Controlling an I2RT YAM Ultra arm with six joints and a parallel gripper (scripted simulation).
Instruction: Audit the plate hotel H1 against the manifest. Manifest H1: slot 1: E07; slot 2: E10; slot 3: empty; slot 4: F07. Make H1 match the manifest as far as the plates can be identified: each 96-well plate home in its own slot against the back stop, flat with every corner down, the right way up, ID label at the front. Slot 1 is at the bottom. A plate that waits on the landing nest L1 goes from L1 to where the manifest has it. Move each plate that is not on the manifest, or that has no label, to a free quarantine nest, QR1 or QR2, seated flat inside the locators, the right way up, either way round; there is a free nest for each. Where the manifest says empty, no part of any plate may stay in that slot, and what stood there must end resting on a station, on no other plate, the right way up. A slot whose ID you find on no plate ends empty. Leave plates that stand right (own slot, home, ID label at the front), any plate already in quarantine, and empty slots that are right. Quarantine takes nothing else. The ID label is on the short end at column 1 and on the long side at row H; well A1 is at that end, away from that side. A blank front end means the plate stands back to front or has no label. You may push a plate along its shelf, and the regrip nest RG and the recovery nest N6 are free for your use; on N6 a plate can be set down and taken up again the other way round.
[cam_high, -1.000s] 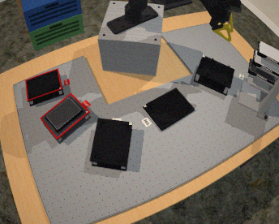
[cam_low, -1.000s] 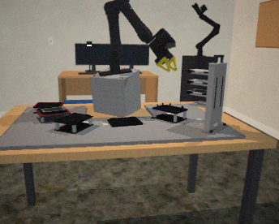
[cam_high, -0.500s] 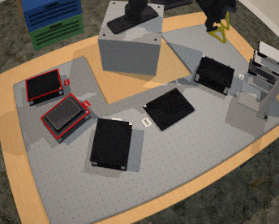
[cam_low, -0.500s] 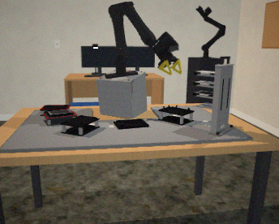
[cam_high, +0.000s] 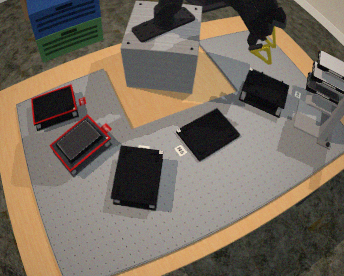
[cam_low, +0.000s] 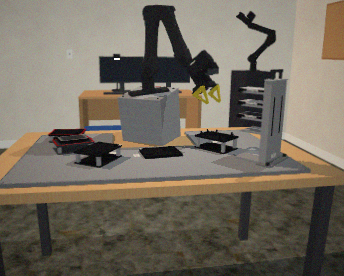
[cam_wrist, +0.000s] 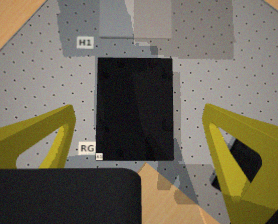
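Right now my hand is 18 cm short of the pale grey 96-well plate, 11 cm to the right of it and 1 cm below it. The rest, counted from my hand: A1 mark: 16 cm below, 7 cm behind, 2 cm to the left; then black regrip nest RG: 16 cm below, 2 cm to the left, 2 cm ahead; then RG tag: 22 cm below, 8 cm behind, 6 cm to the left.
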